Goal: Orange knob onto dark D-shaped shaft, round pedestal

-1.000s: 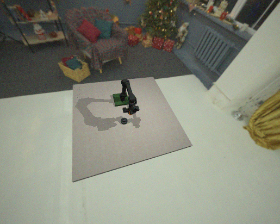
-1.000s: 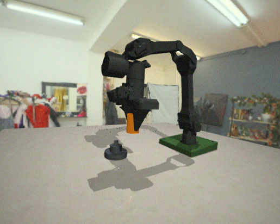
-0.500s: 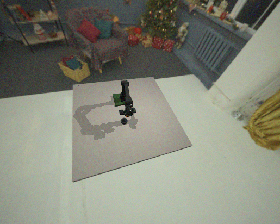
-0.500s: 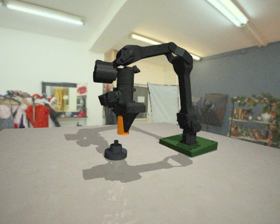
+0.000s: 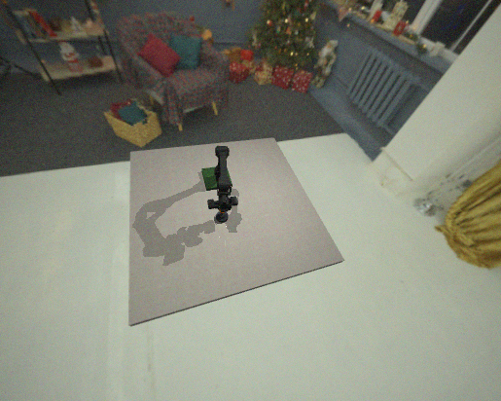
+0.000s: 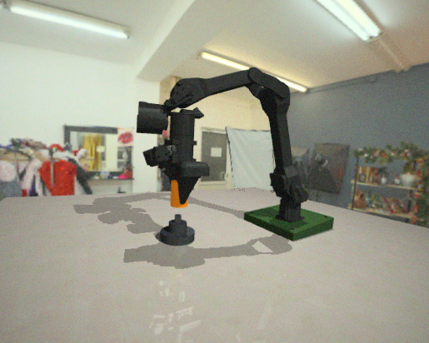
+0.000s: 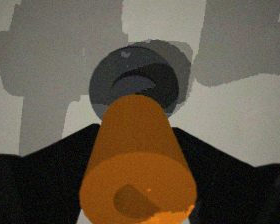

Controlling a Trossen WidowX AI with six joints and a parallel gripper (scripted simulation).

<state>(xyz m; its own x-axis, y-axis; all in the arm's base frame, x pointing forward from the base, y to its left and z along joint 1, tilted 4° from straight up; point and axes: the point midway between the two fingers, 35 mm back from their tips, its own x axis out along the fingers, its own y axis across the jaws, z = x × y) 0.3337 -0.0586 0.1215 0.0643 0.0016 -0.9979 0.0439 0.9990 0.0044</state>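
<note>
My gripper tip is now 6 cm above the dark round pedestal. From my gripper tip the other things lie so: orange knob: 2 cm above.
</note>
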